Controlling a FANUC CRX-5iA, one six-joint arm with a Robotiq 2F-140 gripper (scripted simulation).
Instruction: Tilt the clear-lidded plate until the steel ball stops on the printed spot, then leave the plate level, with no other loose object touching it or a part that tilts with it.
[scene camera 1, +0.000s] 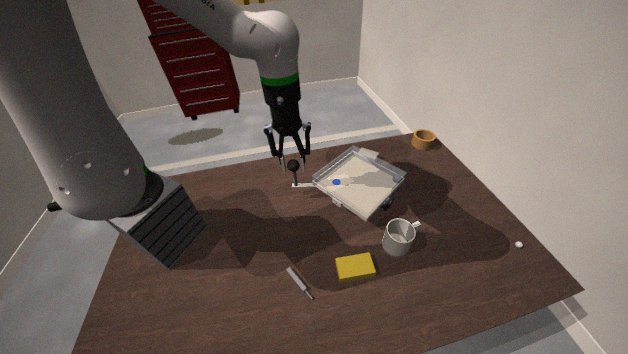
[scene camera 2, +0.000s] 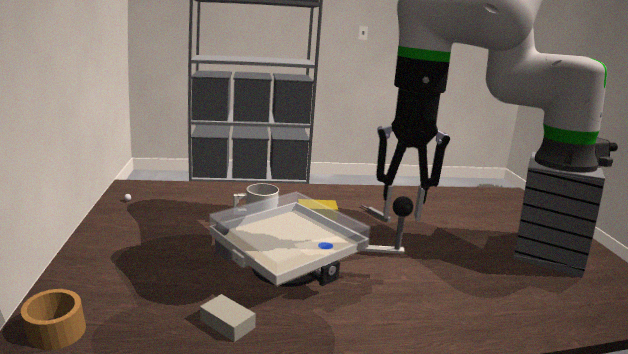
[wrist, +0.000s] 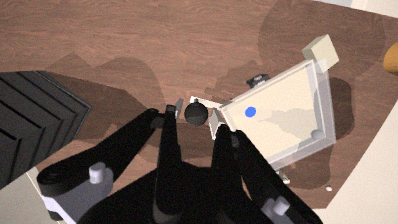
my gripper: scene camera 1 294, 170; scene camera 2; wrist
same spot on clear-lidded plate: (scene camera 2: 285, 237) = (wrist: 301, 100)
same spot on my gripper: (scene camera 2: 442, 139) = (wrist: 82, 178)
